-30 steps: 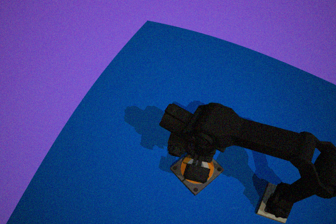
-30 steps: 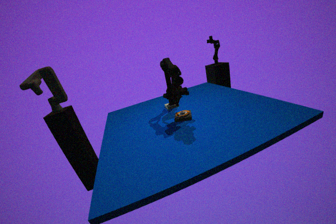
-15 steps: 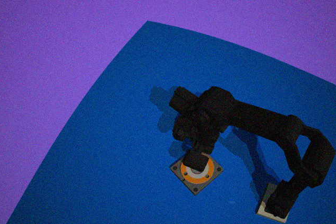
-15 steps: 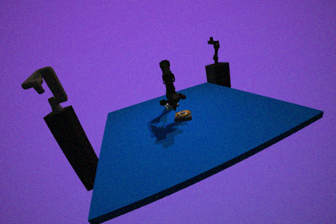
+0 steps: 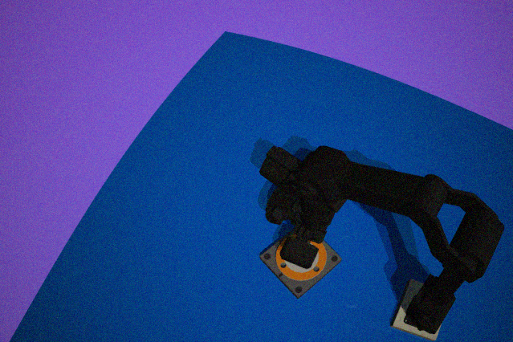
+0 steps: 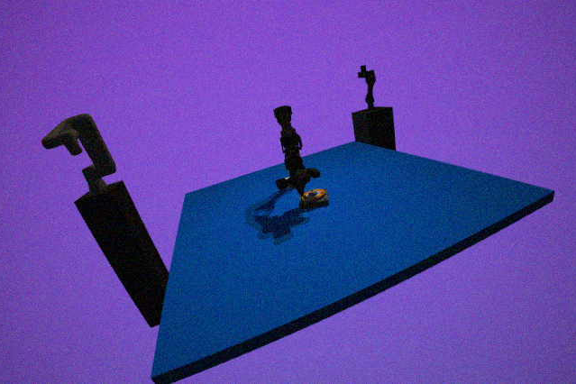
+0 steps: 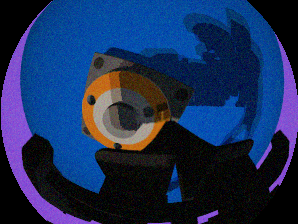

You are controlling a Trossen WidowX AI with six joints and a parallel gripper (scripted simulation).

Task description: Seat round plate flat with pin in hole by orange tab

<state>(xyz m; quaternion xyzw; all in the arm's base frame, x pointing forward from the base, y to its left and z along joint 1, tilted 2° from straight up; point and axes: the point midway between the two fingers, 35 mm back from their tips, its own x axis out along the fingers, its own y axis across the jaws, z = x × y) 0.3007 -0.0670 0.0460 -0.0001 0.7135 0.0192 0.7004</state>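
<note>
My gripper tip is now 50 mm to the right of the grey square base and 20 mm above it.
</note>
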